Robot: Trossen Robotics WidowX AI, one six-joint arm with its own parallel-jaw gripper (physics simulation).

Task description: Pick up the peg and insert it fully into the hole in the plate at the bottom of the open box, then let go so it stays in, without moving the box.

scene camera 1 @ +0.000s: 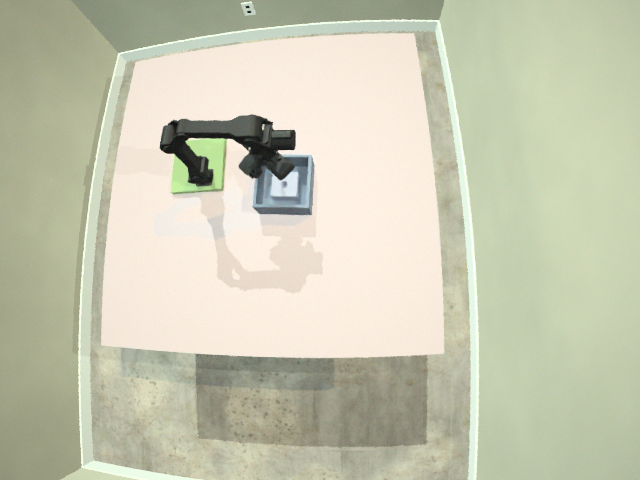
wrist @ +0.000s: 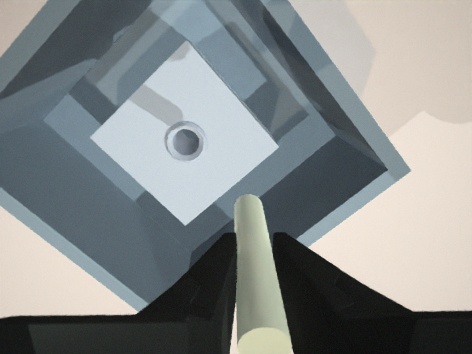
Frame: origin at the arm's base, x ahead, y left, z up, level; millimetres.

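Where they show: gripper, fingertip midpoint: (scene camera 1: pixel 272 163) (wrist: pixel 254 244); arm's base, origin of the base link: (scene camera 1: pixel 204 177).
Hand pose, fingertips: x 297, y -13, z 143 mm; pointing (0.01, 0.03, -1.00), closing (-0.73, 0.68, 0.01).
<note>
Things, the pixels of their top centre, and the offset from my fingertips. Level surfaces: height alone.
- pale green round peg, middle of its top: (wrist: pixel 267 346) 4 mm ahead, 4 mm left, 38 mm up
- white square plate, middle of its top: (wrist: pixel 185 143) (scene camera 1: pixel 284 183) 19 mm ahead, 33 mm right, 107 mm down
- open blue-grey box, middle of its top: (wrist: pixel 177 159) (scene camera 1: pixel 282 180) 19 mm ahead, 33 mm right, 70 mm down
- pale pink table top, its level: 168 mm down
The pale green round peg (wrist: pixel 256 270) is held between the two black fingers of my gripper (wrist: pixel 254 244), which is shut on it. In the wrist view its far end shows below and to the right of the hole (wrist: pixel 186 141). The white square plate (wrist: pixel 220 165) (scene camera 1: pixel 290 191) lies at the bottom of the open blue-grey box (wrist: pixel 357 210) (scene camera 1: pixel 283 210). The peg is above the box and apart from the plate. In the scene view the gripper's fingers and the peg are hidden behind the arm's wrist, over the back part of the box.
A green square mat (scene camera 1: pixel 196 187) lies under the arm's base, left of the box. The pale pink table top (scene camera 1: pixel 361 284) surrounds both. The box's raised walls enclose the plate on all sides. Shadows of the arm fall on the table, and one crosses the plate beside the hole.
</note>
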